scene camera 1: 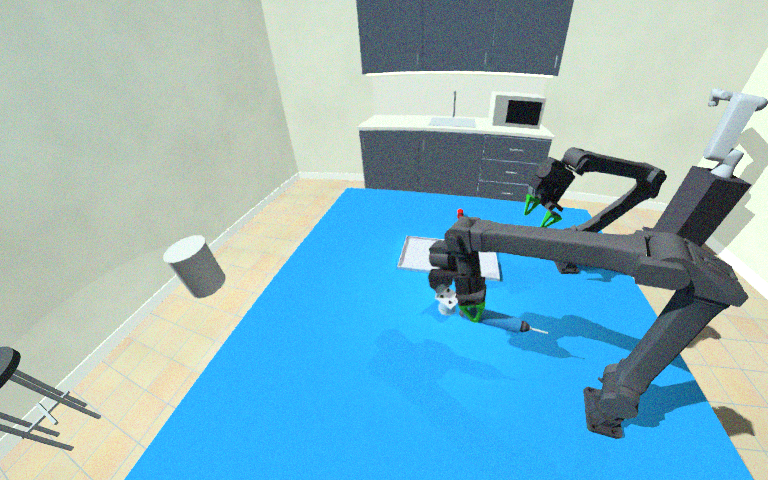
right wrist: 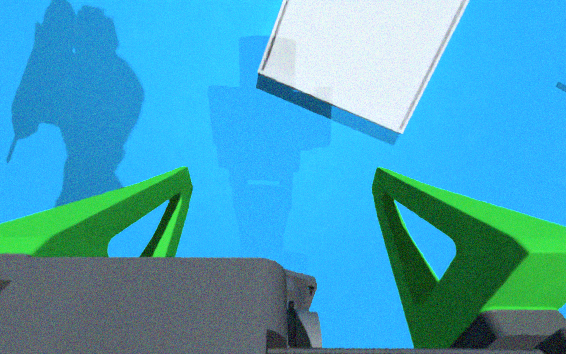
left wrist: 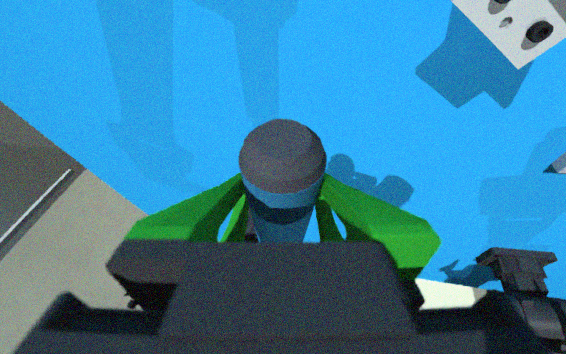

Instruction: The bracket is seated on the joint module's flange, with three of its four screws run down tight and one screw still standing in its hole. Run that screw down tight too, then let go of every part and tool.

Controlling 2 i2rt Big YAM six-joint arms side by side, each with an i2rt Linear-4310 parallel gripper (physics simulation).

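Seen in the pictures: left gripper, fingertip midpoint: [scene camera 1: 475,317] [left wrist: 281,177]; right gripper, fingertip midpoint: [scene camera 1: 532,222] [right wrist: 282,177]; left arm's base at its link origin: [scene camera 1: 600,412]; right arm's base at its link origin: [scene camera 1: 563,264] [left wrist: 511,256].
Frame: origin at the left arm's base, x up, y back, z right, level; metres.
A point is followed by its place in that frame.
Note:
The white bracket [scene camera 1: 445,298] @[x 0.064, y -0.508, z 0.208 m] [left wrist: 517,37] @[x 0.066, y -0.469, z 0.218 m] sits on the pale joint module [scene camera 1: 447,309] @[x 0.033, y -0.493, z 0.189 m], left of my left gripper in the scene view. Dark round screw heads or holes show on it in the left wrist view; which screw stands up cannot be told. My left gripper [scene camera 1: 474,319] @[x 0.159, y -0.404, z 0.091 m] [left wrist: 281,177] @[x 0.159, y -0.404, z 0.091 m] is shut on the blue handle of the screwdriver [scene camera 1: 506,323] @[x 0.183, y -0.326, z 0.079 m] [left wrist: 282,160] @[x 0.183, y -0.450, z 0.096 m], near its dark end cap. The screwdriver's shaft points to the right in the scene view, away from the bracket. My right gripper [scene camera 1: 538,219] @[x 0.251, y -0.266, z 0.492 m] [right wrist: 282,177] @[x 0.251, y -0.266, z 0.492 m] is open and empty, high over the mat.
A white tray [scene camera 1: 416,254] @[x 0.004, y -0.693, z 0.459 m] [right wrist: 360,55] @[x 0.004, y -0.421, z 0.523 m] lies on the blue mat [scene camera 1: 317,339] @[x 0.000, y -0.866, z -0.065 m] behind the left arm's wrist, which hides part of it. A small red object [scene camera 1: 459,213] @[x 0.031, y -0.568, z 0.824 m] shows behind that arm. A grey cylinder [scene camera 1: 198,271] and a stool [scene camera 1: 6,365] stand at the left.

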